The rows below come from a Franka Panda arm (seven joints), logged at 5 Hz.
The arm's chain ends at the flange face. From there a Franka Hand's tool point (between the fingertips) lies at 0.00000 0.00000 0.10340 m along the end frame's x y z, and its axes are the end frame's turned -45 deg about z.
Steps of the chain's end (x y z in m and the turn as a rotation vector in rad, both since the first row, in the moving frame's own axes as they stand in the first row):
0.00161 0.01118 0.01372 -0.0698 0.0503 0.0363
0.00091 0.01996 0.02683 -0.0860 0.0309 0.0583
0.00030 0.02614 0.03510 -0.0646 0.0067 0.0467
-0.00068 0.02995 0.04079 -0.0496 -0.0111 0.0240
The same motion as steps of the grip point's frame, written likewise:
-0.00835 0.01779 0.01334 -0.0849 -0.0138 0.0363
-0.01774 0.02317 0.02640 -0.0827 -0.0390 0.0583
-0.02262 0.02380 0.03488 -0.0504 -0.0409 0.0467
-0.02613 0.02346 0.04066 -0.0272 -0.0429 0.0240

